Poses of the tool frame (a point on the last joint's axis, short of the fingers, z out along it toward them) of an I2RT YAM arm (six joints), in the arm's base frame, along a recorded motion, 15 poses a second.
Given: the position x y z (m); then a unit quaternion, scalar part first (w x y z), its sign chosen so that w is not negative.
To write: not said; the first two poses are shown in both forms.
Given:
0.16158 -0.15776 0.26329 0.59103 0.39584 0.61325 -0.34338
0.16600 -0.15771 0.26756 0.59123 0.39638 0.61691 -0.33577
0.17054 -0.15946 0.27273 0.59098 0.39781 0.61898 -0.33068
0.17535 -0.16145 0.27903 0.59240 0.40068 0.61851 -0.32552
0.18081 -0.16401 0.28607 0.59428 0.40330 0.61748 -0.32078
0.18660 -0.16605 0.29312 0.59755 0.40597 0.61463 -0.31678
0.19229 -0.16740 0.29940 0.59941 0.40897 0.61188 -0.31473
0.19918 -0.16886 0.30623 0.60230 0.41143 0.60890 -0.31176
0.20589 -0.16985 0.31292 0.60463 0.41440 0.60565 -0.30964
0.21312 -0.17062 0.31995 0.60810 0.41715 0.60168 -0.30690
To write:
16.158 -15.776 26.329 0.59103 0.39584 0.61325 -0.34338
16.600 -15.771 26.756 0.59123 0.39638 0.61691 -0.33577
17.054 -15.946 27.273 0.59098 0.39781 0.61898 -0.33068
17.535 -16.145 27.903 0.59240 0.40068 0.61851 -0.32552
18.081 -16.401 28.607 0.59428 0.40330 0.61748 -0.32078
18.660 -16.605 29.312 0.59755 0.40597 0.61463 -0.31678
19.229 -16.740 29.940 0.59941 0.40897 0.61188 -0.31473
19.918 -16.886 30.623 0.60230 0.41143 0.60890 -0.31176
20.589 -16.985 31.292 0.60463 0.41440 0.60565 -0.30964
21.312 -17.062 31.995 0.60810 0.41715 0.60168 -0.30690

